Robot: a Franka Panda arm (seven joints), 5 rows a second.
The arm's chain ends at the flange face. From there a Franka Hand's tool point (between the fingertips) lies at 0.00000 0.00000 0.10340 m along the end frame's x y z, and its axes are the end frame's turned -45 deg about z.
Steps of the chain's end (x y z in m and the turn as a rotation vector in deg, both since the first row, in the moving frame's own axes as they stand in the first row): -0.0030, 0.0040, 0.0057, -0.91, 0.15, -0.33; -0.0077, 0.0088, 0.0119, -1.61, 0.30, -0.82; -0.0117, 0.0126, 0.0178, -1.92, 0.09, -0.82; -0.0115, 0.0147, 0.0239, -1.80, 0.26, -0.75
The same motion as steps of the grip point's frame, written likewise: -0.0059, 0.0021, 0.0057, -0.75, -0.54, -0.33; -0.0133, 0.0032, 0.0119, -1.35, -0.93, -0.82; -0.0195, 0.0032, 0.0177, -1.42, -1.29, -0.82; -0.0205, 0.0049, 0.0238, -1.46, -1.09, -0.75
